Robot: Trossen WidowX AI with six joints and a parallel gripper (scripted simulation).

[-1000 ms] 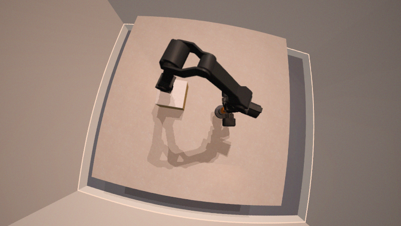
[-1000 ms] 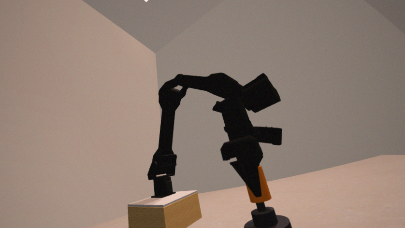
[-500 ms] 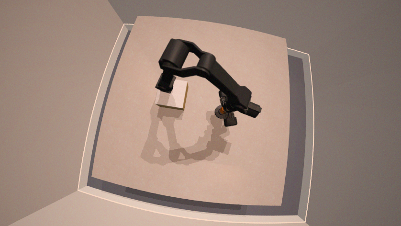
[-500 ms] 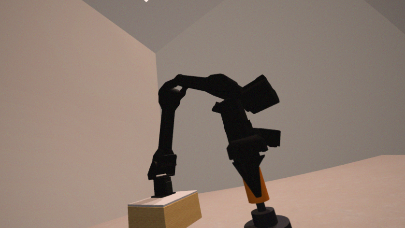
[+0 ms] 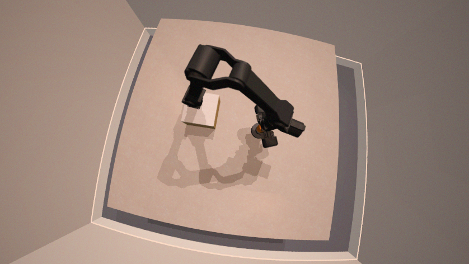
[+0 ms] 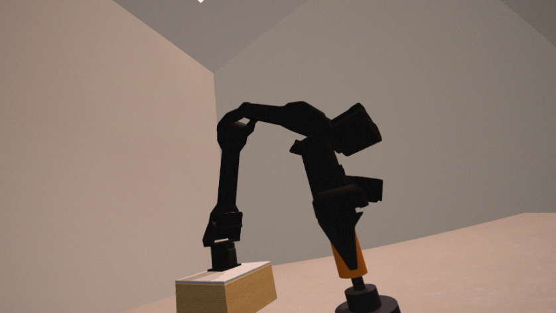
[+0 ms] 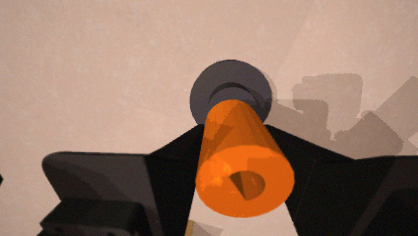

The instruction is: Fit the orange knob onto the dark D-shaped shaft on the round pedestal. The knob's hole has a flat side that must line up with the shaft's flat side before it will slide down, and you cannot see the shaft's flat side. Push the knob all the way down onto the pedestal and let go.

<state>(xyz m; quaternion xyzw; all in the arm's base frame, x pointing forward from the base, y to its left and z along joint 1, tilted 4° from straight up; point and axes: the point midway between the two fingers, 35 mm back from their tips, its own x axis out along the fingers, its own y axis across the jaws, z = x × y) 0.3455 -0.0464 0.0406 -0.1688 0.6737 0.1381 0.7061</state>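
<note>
The round dark pedestal lies 40 mm below my gripper tip. From my gripper tip the other things lie so: orange knob (20 mm above).
</note>
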